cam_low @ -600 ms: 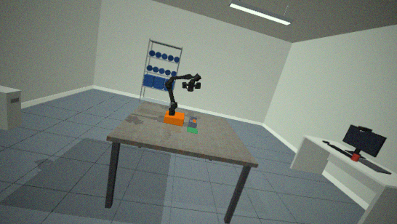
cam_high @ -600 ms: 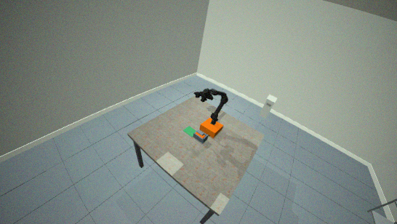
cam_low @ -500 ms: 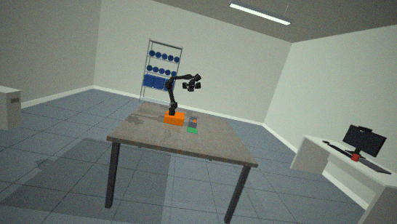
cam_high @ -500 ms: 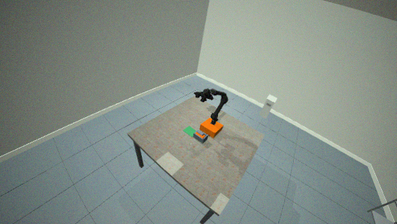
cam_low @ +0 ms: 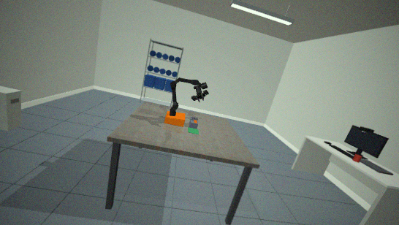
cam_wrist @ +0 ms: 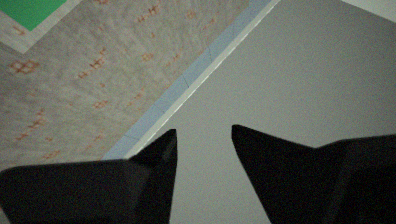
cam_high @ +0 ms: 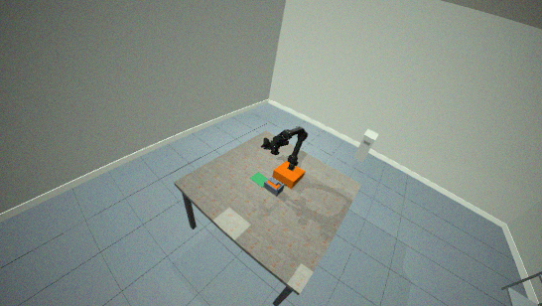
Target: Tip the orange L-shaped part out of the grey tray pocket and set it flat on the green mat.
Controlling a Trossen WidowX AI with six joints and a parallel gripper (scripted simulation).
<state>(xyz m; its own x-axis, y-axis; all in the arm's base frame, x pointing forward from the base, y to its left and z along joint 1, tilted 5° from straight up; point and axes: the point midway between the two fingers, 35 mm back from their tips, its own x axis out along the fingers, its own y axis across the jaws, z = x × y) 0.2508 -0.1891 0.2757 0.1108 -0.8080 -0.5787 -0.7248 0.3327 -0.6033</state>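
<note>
The orange L-shaped part is 30 mm ahead of my gripper tip, 190 mm to the left of it and 300 mm below it. The rest, counted from my gripper tip: green mat: 30 mm to the left, 360 mm below.
</note>
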